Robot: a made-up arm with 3 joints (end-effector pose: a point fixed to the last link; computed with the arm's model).
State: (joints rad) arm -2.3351 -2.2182 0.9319
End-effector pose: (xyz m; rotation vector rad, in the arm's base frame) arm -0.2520 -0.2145 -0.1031 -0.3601 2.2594 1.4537
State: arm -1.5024 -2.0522 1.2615
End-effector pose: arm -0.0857 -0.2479 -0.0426 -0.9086 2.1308 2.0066
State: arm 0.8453 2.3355 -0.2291
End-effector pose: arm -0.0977 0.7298 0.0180 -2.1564 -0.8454 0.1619
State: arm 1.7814 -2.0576 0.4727
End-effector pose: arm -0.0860 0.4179 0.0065 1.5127 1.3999 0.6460
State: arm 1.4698 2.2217 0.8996
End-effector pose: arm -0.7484 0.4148 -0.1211 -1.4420 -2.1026 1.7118
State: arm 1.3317 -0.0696 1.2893
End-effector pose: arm -0.2944 0.3124 0.7444 0.8957 -1.0376 1.0875
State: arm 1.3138 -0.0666 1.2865
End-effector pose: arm -0.2902 0.3188 0.7444 0.8812 -1.0434 1.0755
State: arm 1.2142 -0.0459 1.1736
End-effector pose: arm -0.2570 0.3793 0.7392 0.7410 -0.9919 1.0383
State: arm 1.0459 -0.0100 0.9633
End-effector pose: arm -0.1789 0.4749 0.7198 0.5103 -0.8660 0.9560
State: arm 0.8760 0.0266 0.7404
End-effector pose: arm -0.0760 0.5508 0.6863 0.3004 -0.7032 0.8444
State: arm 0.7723 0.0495 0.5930
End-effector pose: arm -0.0035 0.5840 0.6578 0.1834 -0.5819 0.7636
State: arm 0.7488 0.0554 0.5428
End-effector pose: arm 0.0157 0.5919 0.6471 0.1518 -0.5375 0.7448
